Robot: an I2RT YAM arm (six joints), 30 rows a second.
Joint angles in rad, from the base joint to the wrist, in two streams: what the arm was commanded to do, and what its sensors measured. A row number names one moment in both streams.
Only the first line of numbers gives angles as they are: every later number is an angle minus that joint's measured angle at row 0.
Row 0, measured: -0.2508, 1.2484, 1.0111, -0.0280, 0.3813, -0.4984
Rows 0 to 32, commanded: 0.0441, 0.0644, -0.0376, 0.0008, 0.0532, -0.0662; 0.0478, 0.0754, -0.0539, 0.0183, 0.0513, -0.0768; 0.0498, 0.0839, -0.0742, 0.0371, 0.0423, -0.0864; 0.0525, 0.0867, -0.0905, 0.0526, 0.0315, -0.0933; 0.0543, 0.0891, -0.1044, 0.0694, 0.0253, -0.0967; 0.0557, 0.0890, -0.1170, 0.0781, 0.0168, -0.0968; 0.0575, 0.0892, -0.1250, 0.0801, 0.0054, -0.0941; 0.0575, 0.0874, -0.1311, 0.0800, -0.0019, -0.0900; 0.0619, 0.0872, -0.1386, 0.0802, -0.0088, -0.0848; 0.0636, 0.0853, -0.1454, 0.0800, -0.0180, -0.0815; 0.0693, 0.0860, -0.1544, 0.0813, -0.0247, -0.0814; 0.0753, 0.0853, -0.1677, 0.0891, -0.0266, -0.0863; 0.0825, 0.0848, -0.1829, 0.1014, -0.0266, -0.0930; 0.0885, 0.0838, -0.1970, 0.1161, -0.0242, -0.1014; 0.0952, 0.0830, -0.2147, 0.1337, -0.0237, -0.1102; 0.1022, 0.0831, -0.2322, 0.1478, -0.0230, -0.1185; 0.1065, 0.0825, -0.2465, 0.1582, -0.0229, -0.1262; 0.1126, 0.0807, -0.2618, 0.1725, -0.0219, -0.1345; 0.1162, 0.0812, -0.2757, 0.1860, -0.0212, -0.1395; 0.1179, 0.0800, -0.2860, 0.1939, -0.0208, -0.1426; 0.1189, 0.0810, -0.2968, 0.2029, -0.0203, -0.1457; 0.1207, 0.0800, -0.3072, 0.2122, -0.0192, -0.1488; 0.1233, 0.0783, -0.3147, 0.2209, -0.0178, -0.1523; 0.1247, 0.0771, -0.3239, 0.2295, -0.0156, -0.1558; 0.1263, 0.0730, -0.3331, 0.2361, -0.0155, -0.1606; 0.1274, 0.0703, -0.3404, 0.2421, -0.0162, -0.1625; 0.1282, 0.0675, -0.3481, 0.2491, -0.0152, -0.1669; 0.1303, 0.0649, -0.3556, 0.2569, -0.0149, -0.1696; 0.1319, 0.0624, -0.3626, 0.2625, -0.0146, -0.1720; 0.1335, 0.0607, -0.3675, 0.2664, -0.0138, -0.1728; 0.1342, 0.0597, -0.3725, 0.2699, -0.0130, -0.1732; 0.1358, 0.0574, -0.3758, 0.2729, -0.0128, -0.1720; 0.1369, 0.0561, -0.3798, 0.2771, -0.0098, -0.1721
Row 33, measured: 0.1266, 0.0809, -0.3658, 0.2285, -0.0115, -0.1606
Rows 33 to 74, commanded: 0.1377, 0.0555, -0.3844, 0.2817, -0.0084, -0.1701; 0.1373, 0.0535, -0.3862, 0.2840, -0.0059, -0.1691; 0.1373, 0.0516, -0.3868, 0.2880, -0.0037, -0.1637; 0.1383, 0.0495, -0.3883, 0.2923, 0.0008, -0.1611; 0.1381, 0.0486, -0.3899, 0.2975, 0.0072, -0.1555; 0.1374, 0.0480, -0.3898, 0.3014, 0.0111, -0.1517; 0.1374, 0.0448, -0.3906, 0.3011, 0.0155, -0.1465; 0.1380, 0.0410, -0.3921, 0.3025, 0.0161, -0.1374; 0.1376, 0.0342, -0.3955, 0.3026, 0.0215, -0.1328; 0.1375, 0.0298, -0.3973, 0.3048, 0.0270, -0.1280; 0.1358, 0.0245, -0.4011, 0.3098, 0.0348, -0.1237; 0.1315, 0.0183, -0.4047, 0.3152, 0.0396, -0.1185; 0.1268, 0.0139, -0.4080, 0.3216, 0.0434, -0.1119; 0.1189, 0.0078, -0.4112, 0.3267, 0.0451, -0.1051; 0.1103, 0.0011, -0.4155, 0.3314, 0.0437, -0.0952; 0.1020, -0.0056, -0.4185, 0.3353, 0.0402, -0.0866; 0.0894, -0.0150, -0.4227, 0.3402, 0.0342, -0.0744; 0.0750, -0.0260, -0.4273, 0.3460, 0.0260, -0.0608; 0.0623, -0.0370, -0.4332, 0.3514, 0.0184, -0.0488; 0.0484, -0.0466, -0.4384, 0.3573, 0.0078, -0.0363; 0.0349, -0.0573, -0.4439, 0.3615, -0.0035, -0.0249; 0.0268, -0.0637, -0.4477, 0.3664, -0.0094, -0.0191; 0.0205, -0.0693, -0.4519, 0.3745, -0.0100, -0.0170; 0.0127, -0.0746, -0.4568, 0.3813, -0.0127, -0.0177; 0.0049, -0.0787, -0.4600, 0.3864, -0.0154, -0.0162; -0.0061, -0.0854, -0.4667, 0.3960, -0.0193, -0.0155; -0.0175, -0.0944, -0.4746, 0.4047, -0.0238, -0.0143; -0.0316, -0.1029, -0.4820, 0.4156, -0.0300, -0.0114; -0.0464, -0.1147, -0.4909, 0.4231, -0.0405, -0.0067; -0.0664, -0.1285, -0.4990, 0.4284, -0.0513, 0.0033; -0.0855, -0.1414, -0.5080, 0.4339, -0.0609, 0.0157; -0.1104, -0.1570, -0.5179, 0.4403, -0.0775, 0.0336; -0.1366, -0.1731, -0.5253, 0.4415, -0.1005, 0.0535; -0.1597, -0.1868, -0.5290, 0.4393, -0.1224, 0.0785; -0.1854, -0.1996, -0.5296, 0.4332, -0.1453, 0.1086; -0.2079, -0.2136, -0.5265, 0.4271, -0.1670, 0.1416; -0.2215, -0.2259, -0.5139, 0.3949, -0.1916, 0.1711; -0.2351, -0.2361, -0.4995, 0.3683, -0.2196, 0.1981; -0.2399, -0.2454, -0.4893, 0.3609, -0.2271, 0.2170; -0.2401, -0.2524, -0.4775, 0.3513, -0.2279, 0.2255; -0.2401, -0.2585, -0.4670, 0.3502, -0.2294, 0.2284; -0.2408, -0.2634, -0.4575, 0.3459, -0.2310, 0.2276
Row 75, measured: -0.2384, -0.2400, -0.5055, 0.3555, -0.1778, 0.1564
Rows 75 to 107, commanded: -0.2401, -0.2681, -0.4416, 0.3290, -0.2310, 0.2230; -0.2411, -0.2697, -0.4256, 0.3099, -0.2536, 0.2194; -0.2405, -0.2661, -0.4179, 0.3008, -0.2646, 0.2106; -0.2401, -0.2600, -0.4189, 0.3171, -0.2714, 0.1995; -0.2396, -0.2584, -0.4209, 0.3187, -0.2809, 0.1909; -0.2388, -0.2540, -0.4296, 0.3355, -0.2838, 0.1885; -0.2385, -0.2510, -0.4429, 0.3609, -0.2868, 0.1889; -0.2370, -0.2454, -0.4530, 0.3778, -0.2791, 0.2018; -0.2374, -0.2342, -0.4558, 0.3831, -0.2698, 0.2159; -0.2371, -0.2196, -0.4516, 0.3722, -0.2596, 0.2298; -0.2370, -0.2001, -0.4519, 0.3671, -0.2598, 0.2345; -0.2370, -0.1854, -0.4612, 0.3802, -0.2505, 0.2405; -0.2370, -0.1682, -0.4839, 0.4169, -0.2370, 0.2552; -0.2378, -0.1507, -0.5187, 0.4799, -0.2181, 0.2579; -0.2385, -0.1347, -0.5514, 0.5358, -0.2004, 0.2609; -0.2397, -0.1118, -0.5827, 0.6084, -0.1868, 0.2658; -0.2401, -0.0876, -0.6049, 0.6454, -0.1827, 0.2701; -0.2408, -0.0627, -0.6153, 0.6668, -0.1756, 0.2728; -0.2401, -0.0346, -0.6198, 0.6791, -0.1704, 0.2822; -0.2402, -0.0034, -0.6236, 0.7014, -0.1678, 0.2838; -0.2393, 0.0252, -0.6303, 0.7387, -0.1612, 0.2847; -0.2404, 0.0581, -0.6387, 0.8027, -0.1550, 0.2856; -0.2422, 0.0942, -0.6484, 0.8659, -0.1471, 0.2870; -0.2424, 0.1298, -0.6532, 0.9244, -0.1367, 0.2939; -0.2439, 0.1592, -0.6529, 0.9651, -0.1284, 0.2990; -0.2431, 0.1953, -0.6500, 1.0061, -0.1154, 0.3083; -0.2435, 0.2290, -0.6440, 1.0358, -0.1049, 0.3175; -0.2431, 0.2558, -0.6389, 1.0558, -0.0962, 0.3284; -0.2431, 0.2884, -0.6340, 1.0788, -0.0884, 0.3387; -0.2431, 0.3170, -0.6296, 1.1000, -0.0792, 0.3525; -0.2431, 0.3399, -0.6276, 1.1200, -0.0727, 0.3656; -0.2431, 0.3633, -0.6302, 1.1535, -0.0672, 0.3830; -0.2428, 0.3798, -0.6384, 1.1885, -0.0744, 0.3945
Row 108, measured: -0.2403, 0.3464, -0.6424, 1.0147, -0.1053, 0.3262
